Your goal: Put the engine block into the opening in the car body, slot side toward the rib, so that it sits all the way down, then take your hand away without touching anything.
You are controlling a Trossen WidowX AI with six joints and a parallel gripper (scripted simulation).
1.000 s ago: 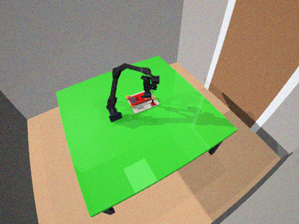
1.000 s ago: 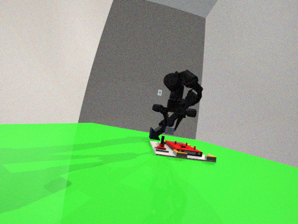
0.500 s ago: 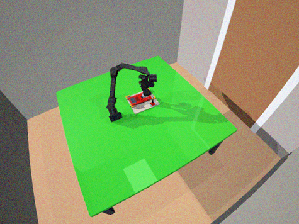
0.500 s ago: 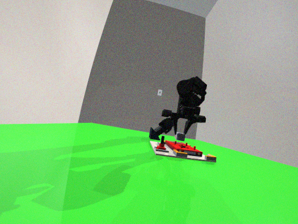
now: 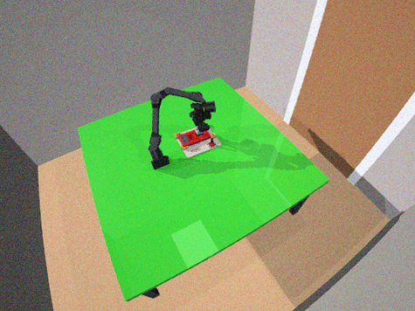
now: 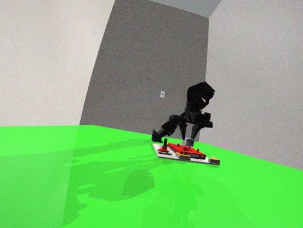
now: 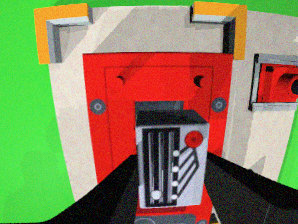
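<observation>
My gripper tip is 10 mm above the engine block.
</observation>
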